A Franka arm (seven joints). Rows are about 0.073 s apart.
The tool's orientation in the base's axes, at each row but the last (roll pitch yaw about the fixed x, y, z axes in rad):
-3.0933 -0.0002 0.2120
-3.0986 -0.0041 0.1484
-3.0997 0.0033 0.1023
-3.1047 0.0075 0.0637
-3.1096 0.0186 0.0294
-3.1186 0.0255 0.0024
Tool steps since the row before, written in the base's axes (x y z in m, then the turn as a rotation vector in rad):
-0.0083 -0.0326 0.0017 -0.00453 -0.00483 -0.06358
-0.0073 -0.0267 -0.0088 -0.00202 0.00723 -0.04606
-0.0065 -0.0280 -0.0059 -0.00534 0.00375 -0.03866
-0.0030 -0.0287 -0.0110 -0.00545 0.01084 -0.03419
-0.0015 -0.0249 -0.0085 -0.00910 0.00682 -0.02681
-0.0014 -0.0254 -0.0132 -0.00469 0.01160 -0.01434
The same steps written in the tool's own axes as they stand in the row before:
-0.0150 0.0300 -0.0032 -0.00546 0.00683 0.06332
-0.0112 0.0257 0.0077 -0.00112 -0.00546 0.04633
-0.0093 0.0274 0.0048 -0.00480 -0.00265 0.03882
-0.0047 0.0288 0.0100 -0.00449 -0.00989 0.03461
-0.0021 0.0251 0.0077 -0.00840 -0.00622 0.02718
-0.0011 0.0257 0.0126 -0.00430 -0.01128 0.01472

